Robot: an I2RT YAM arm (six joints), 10 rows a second.
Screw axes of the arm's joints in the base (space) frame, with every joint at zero. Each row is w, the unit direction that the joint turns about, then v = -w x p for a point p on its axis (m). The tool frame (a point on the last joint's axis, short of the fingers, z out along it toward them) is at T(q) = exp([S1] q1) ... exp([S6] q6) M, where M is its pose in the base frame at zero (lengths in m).
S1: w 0 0 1 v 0 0 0
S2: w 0 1 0 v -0.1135 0 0.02
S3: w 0 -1 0 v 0.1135 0 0.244
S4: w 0 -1 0 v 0.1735 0 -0.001
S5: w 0 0 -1 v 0 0.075 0
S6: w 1 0 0 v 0 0.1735 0
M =
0 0 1 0.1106
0 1 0 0
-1 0 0 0.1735
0 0 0 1
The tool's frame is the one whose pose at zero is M.
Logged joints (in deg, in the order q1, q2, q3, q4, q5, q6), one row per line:
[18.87 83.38 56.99 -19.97 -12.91 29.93]
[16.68 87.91 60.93 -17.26 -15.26 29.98]
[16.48 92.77 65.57 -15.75 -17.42 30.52]
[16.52 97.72 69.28 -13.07 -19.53 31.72]
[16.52 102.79 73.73 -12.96 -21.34 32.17]
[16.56 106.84 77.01 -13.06 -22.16 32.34]
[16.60 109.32 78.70 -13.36 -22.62 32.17]
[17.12 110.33 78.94 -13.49 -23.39 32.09]
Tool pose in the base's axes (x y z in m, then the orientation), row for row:
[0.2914 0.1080 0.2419 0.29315 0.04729 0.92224 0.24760]
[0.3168 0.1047 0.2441 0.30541 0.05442 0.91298 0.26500]
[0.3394 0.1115 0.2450 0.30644 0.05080 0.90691 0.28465]
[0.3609 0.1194 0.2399 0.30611 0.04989 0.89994 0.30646]
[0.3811 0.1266 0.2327 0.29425 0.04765 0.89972 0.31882]
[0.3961 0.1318 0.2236 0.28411 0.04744 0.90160 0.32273]
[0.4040 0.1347 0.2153 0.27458 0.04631 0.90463 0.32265]
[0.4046 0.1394 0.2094 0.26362 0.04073 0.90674 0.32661]
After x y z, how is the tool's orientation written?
As a quaternion, w x y z.
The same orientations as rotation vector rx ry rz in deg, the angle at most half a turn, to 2 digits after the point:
[7.22 140.74 37.79]
[8.25 138.48 40.20]
[7.70 137.49 43.15]
[7.56 136.46 46.47]
[7.27 137.23 48.63]
[7.27 138.22 49.48]
[7.13 139.36 49.70]
[6.31 140.46 50.59]

